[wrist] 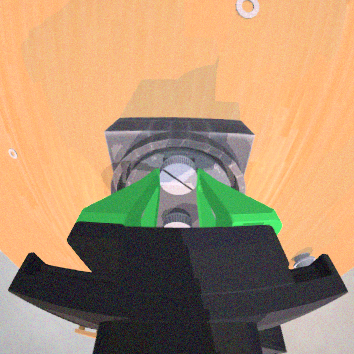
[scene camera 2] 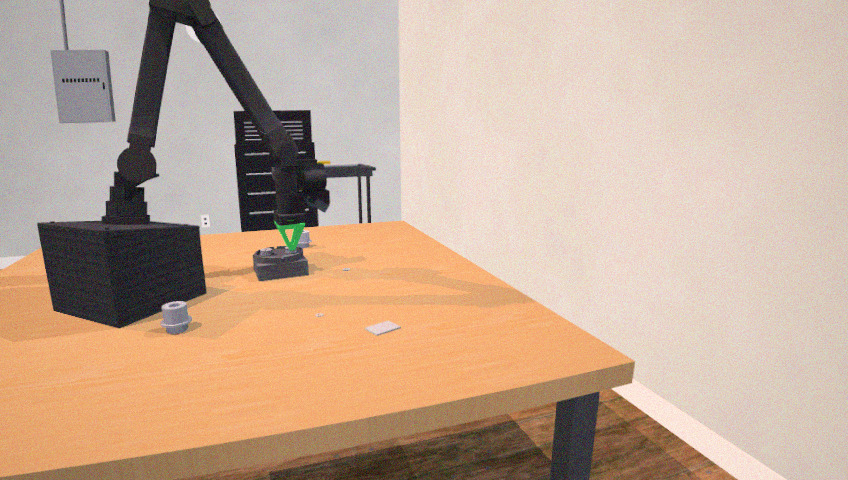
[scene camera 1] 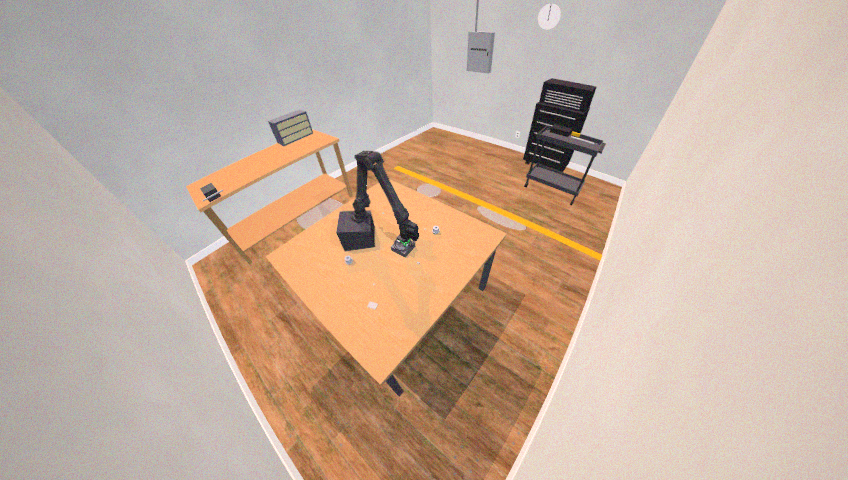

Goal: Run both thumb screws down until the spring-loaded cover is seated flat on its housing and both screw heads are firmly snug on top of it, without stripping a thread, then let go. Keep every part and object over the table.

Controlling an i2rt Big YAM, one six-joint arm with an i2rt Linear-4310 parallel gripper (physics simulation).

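Frame: origin at the arm's base, x ahead, y left, z up, level; millimetres.
Seen in the pictures: gripper, fingertip midpoint: [wrist: 177,175] [scene camera 2: 291,249] [scene camera 1: 406,244]; arm's base at its link origin: [scene camera 2: 126,222] [scene camera 1: 360,216].
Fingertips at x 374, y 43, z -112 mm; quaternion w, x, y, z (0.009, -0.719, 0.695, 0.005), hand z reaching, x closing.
Offsets run from my fingertips to a thing's top centre. "pt": to the spot under its first point. Level surfaces: height alone.
The dark square housing @[33 mm back, 1 mm right, 3 mm down] [scene camera 1: 402,251] [scene camera 2: 282,273] [wrist: 116,142] stands on the table @[59 mm down] [scene camera 1: 333,291] [scene camera 2: 238,386]. Its round grey cover @[pt 4 mm ahead, 27 mm left, 8 mm down] [wrist: 145,163] lies inside a raised ring; whether it is seated flat cannot be told. My gripper [scene camera 1: 406,241] [scene camera 2: 291,248] [wrist: 177,175] points down, its green fingertips shut on one thumb screw @[1 mm back, 0 mm left, 5 mm up] [wrist: 178,179], whose slotted head shows between them. The other thumb screw @[65 mm back, 1 mm right, 6 mm up] [scene camera 2: 266,252] [wrist: 177,219] stands on the cover's opposite side, partly hidden by the gripper body in the wrist view. Its height above the cover is unclear.
Grey flanged cylinders @[269 mm back, 311 mm right, 10 mm down] [scene camera 1: 348,260] @[72 mm ahead, 259 mm left, 10 mm down] [scene camera 1: 436,230] [scene camera 2: 176,318] [scene camera 2: 305,239] stand either side of the housing. Small washers @[134 mm ahead, 51 mm right, 57 mm down] [scene camera 2: 346,269] @[1 mm back, 345 mm right, 58 mm down] [scene camera 2: 319,314] and a thin pale plate @[95 mm ahead, 459 mm right, 56 mm down] [scene camera 1: 372,305] [scene camera 2: 382,327] lie on the table. The black arm base [scene camera 1: 355,231] [scene camera 2: 119,273] stands behind.
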